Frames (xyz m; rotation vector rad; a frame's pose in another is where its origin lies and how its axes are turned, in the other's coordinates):
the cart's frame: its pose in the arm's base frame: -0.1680 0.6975 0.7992 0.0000 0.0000 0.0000
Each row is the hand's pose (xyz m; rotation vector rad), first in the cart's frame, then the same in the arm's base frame.
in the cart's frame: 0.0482 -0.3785 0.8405 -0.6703 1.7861 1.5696
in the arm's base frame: -0.1198 0.3190 1.6397 -0.6703 1.7861 1.5696
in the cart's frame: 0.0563 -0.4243 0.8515 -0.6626 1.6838 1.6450
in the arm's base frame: -0.1117 0.2732 1.6507 -0.6626 1.6838 1.6450
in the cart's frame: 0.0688 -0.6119 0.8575 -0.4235 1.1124 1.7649
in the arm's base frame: -0.0992 0.0856 1.6567 -0.4235 1.1124 1.7649
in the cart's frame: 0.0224 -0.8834 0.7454 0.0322 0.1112 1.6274
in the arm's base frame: -0.1456 -0.1859 1.5446 0.0322 0.1112 1.6274
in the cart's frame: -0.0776 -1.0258 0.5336 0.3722 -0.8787 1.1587
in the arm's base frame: -0.2456 -0.3283 1.3328 0.3722 -0.8787 1.1587
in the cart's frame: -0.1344 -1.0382 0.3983 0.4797 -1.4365 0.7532
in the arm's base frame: -0.3024 -0.3407 1.1975 0.4797 -1.4365 0.7532
